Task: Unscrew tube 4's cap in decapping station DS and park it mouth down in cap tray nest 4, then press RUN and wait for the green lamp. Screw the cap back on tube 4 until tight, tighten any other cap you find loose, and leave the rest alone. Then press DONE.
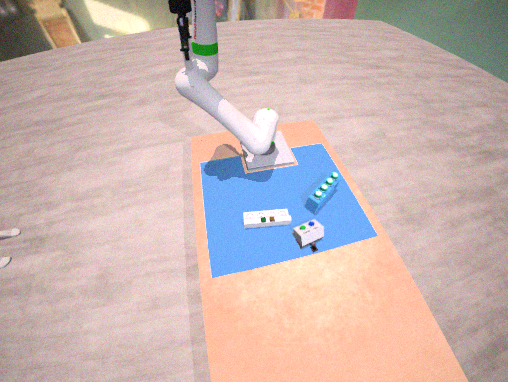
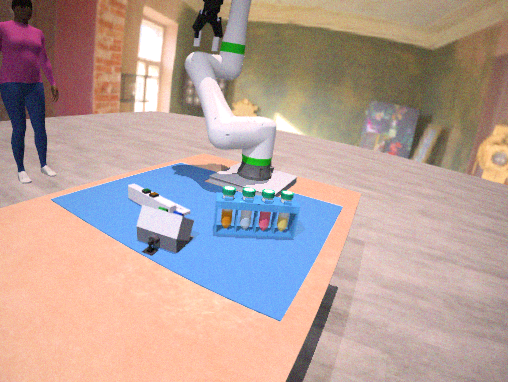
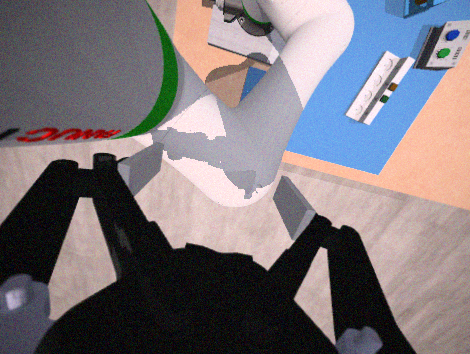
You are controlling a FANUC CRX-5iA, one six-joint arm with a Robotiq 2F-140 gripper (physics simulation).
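Where they show: gripper, fingertip midpoint: [image 1: 189, 62] [image 2: 205, 48] [image 3: 222, 172]; arm's base, link origin: [image 2: 254, 174] [image 3: 259, 5].
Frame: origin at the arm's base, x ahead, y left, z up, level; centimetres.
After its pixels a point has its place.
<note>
My gripper [image 1: 185, 56] {z 52.9, x -4.0, y -32.4 cm} [image 2: 205, 46] {z 52.9, x -4.0, y -32.4 cm} [image 3: 222, 172] {z 52.9, x -4.0, y -32.4 cm} is open and empty, high above and away from the stations. A blue rack [image 1: 313, 205] [image 2: 255, 236] holds four upright tubes with green caps; their contents look orange, clear, pink and yellow. Tube numbers and cap tightness cannot be read. A white cap tray [image 1: 267, 225] {z -1.7, x 50.0, y -16.2 cm} [image 3: 372, 86] {z -1.7, x 44.9, y -14.3 cm} has round nests with no cap visible in them. A dark green lamp [image 1: 263, 220] {z 2.4, x 48.8, y -18.0 cm} [image 3: 384, 99] {z 2.5, x 48.0, y -18.0 cm} and an amber lamp [image 1: 272, 219] {z 2.4, x 49.7, y -13.9 cm} [image 3: 393, 86] {z 2.5, x 49.0, y -13.7 cm} sit along it. A button box [image 2: 162, 222] {z 3.3, x 63.5, y 0.7 cm} has a green button [image 1: 303, 228] {z 4.5, x 59.2, y -3.2 cm} [image 3: 443, 53] {z 4.0, x 58.1, y -3.2 cm} and a blue button [image 1: 311, 224] {z 4.3, x 58.6, y 1.1 cm} [image 3: 452, 35] {z 4.1, x 57.8, y 1.3 cm}.
The arm's base plate [image 1: 285, 157] {z -0.9, x 12.2, y 9.7 cm} [image 2: 287, 181] {z -0.3, x -1.5, y 14.6 cm} stands behind the blue mat [image 1: 240, 255] {z -2.8, x 59.4, y -32.4 cm} [image 2: 260, 280] {z -2.8, x 63.5, y 25.8 cm}. A small black fixture [image 1: 314, 247] {z -1.5, x 67.2, y -0.2 cm} [image 2: 151, 246] {z -1.5, x 67.3, y 0.3 cm} is beside the box. The arm's elbow [image 3: 235, 175] {z 51.2, x -2.4, y -33.3 cm} is close below the gripper. A person [image 2: 22, 60] stands beyond the table's left side.
</note>
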